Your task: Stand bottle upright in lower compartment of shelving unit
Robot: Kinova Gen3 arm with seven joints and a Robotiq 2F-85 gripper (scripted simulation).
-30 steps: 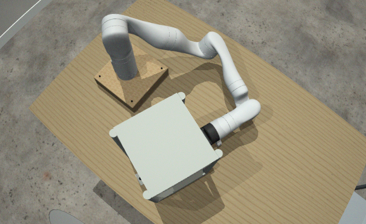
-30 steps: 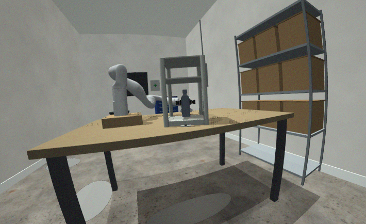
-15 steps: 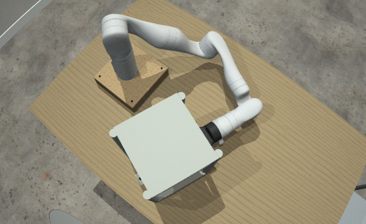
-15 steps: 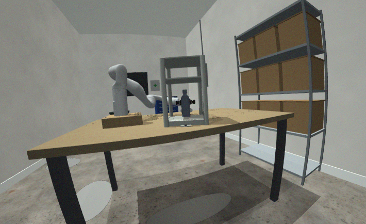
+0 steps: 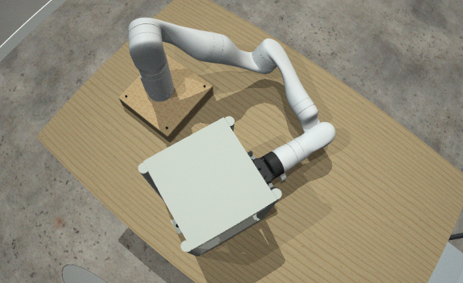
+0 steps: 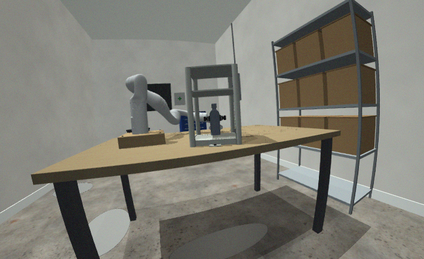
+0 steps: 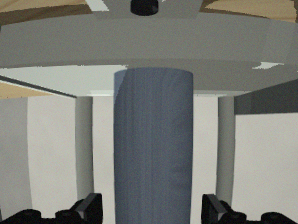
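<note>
The blue-grey bottle lies 1 cm behind my hand, 2 cm to the right of it and 2 cm above it. Also, from my hand: grey shelving unit 4 cm behind, 7 cm to the right, 6 cm above.
</note>
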